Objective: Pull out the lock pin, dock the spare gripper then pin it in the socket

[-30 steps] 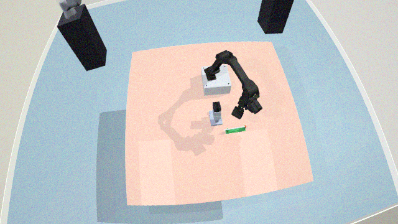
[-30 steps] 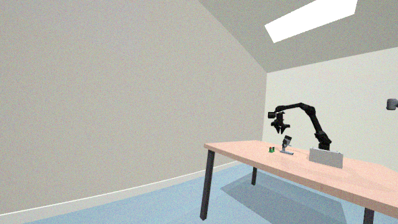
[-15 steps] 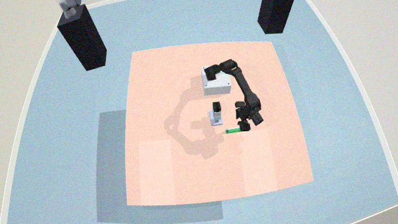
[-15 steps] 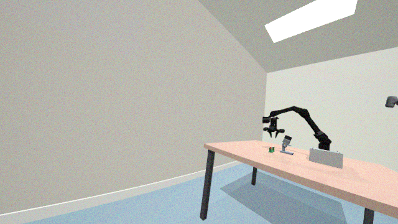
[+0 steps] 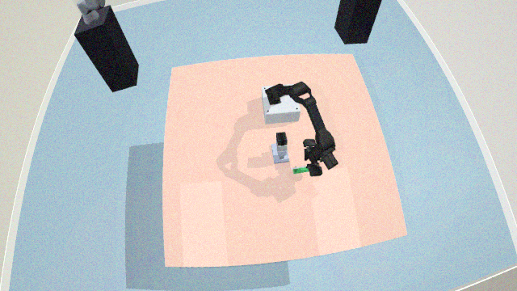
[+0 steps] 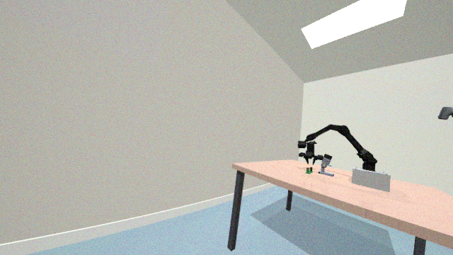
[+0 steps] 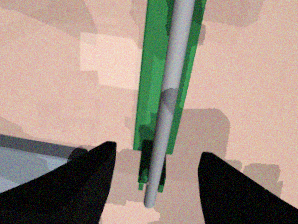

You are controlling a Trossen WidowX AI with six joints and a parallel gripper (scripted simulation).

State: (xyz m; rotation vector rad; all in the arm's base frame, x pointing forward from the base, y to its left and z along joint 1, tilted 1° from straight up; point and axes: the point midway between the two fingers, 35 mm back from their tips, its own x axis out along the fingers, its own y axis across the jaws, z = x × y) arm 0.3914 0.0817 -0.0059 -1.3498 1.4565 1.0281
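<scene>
Now: gripper tip 10 mm to the right of the green cradle and 40 mm above it. The rest, counted from my gripper tip: spare gripper: 110 mm behind, 100 mm to the right, 60 mm above; then mount socket: 110 mm behind, 100 mm to the right, 20 mm below.
</scene>
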